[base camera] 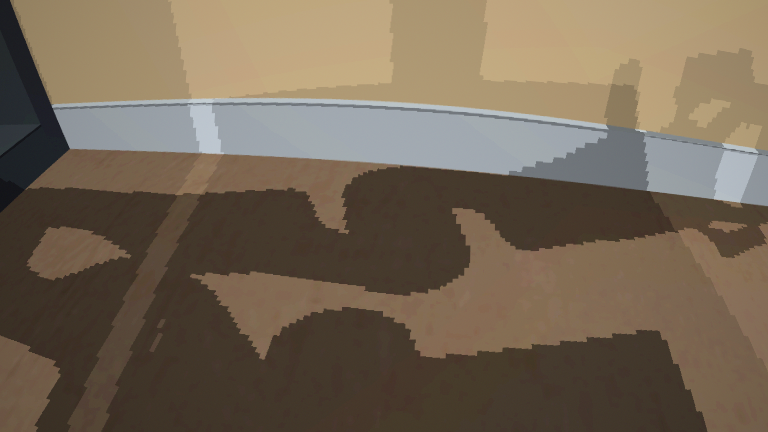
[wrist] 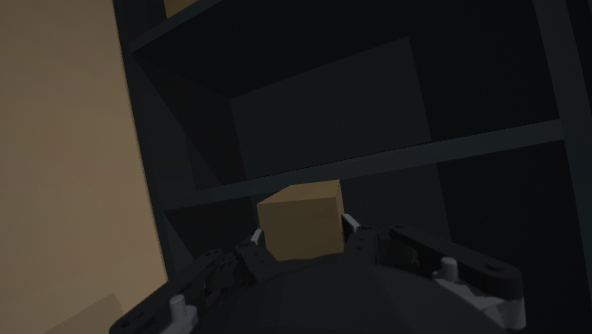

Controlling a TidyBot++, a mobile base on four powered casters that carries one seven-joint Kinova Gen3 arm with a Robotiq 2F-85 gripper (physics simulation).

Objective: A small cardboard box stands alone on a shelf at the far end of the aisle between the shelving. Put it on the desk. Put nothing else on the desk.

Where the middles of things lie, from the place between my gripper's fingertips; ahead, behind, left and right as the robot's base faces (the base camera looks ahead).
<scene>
My gripper is now 20 mm to the left of the small cardboard box point(wrist: 303, 221), 10 mm below it and 10 mm past it.
</scene>
